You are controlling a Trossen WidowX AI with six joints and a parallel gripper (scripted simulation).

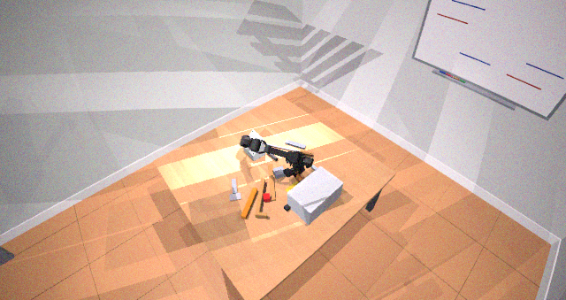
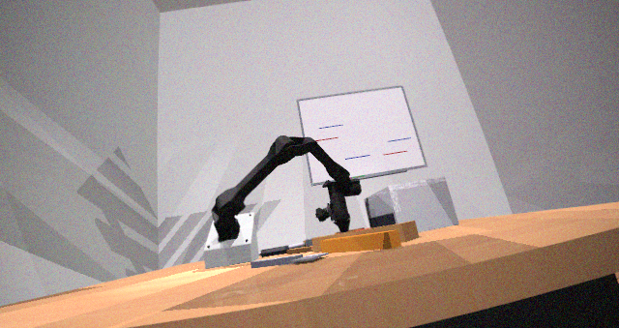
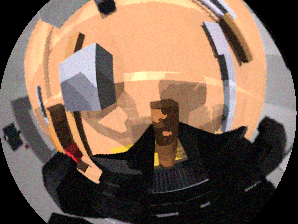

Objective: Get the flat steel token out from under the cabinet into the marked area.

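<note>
Now: the grey block 100 mm behind my gripper tip, 80 mm to the right of it and 10 mm above it. From my gripper tip the other things lie so: thin wooden stick: 70 mm behind, 170 mm to the right; then red block: 20 mm ahead, 270 mm to the right, 10 mm above; then grey bar: 240 mm behind, 190 mm to the left.
</note>
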